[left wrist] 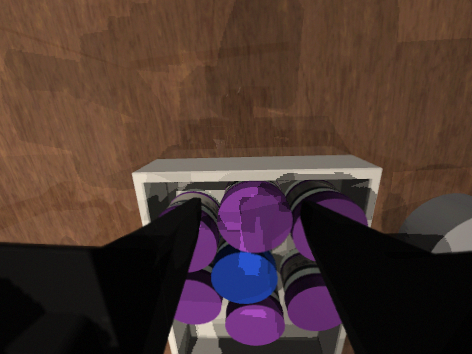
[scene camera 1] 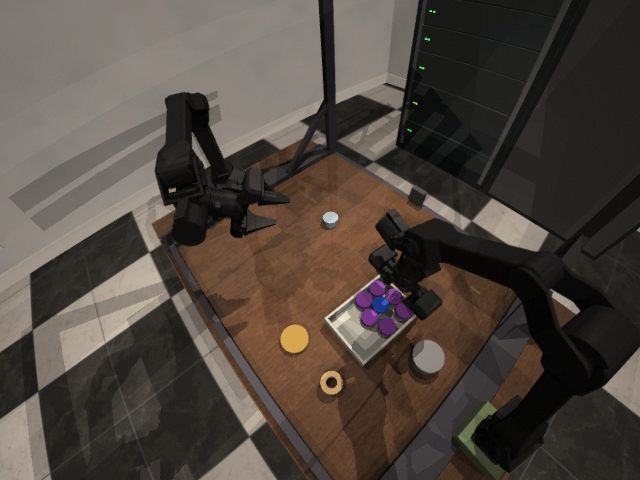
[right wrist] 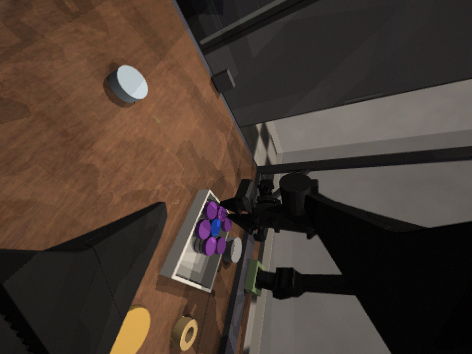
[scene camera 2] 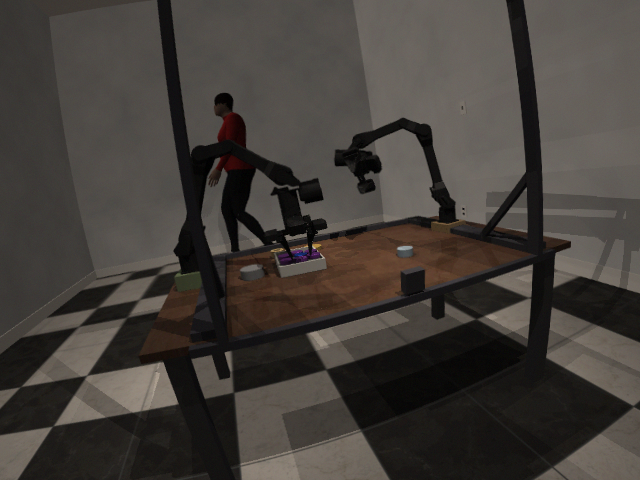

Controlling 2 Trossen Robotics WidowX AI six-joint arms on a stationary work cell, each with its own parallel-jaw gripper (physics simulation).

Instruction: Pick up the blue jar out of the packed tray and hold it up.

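Where they show: left gripper, fingertip midpoint: (left wrist: pixel 251 207) (scene camera 1: pixel 396 292) (right wrist: pixel 224 209) (scene camera 2: pixel 301 257); right gripper, fingertip midpoint: (scene camera 1: pixel 282 212) (right wrist: pixel 236 204) (scene camera 2: pixel 358 182); left arm's base at its link origin: (scene camera 1: pixel 492 438) (right wrist: pixel 259 278) (scene camera 2: pixel 192 270); right arm's base at its link origin: (scene camera 2: pixel 448 221).
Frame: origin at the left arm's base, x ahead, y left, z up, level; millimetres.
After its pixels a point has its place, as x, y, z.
Observation:
The blue jar (scene camera 1: pixel 379 304) @[358, -24, -6] (left wrist: pixel 244 277) @[357, -28, -6] (right wrist: pixel 215 228) @[358, -23, -6] stands among several purple-lidded jars in the white tray (scene camera 1: pixel 345 343) @[338, 102, -16] (scene camera 2: pixel 302 267) @[350, -95, -30] (left wrist: pixel 250 162) @[354, -95, -33]. My left gripper (scene camera 2: pixel 300 255) @[354, -78, -4] (left wrist: pixel 251 207) @[354, -78, -4] (right wrist: pixel 224 209) @[354, -78, -4] is open and empty, pointing down at the packed end of the tray. In the left wrist view its fingertips show on either side of a purple lid (left wrist: pixel 255 216) @[351, -71, -6], above the blue lid in the picture; their exact depth among the jars is unclear. My right gripper (scene camera 1: pixel 282 210) @[605, 66, 186] is open and empty, raised away from the tray.
A grey disc (scene camera 1: pixel 428 357) @[193, -27, -20] (scene camera 2: pixel 251 272) @[195, -67, -24] stands close to the tray. A yellow disc (scene camera 1: pixel 294 338) @[428, 190, -38], a tan ring (scene camera 1: pixel 324 390) @[287, 202, -25] and a light blue disc (scene camera 1: pixel 330 219) @[669, -109, -26] (scene camera 2: pixel 404 251) @[664, -138, -30] lie on the table. A dark block (scene camera 2: pixel 412 280) @[553, -418, -13] stands at the table's edge.

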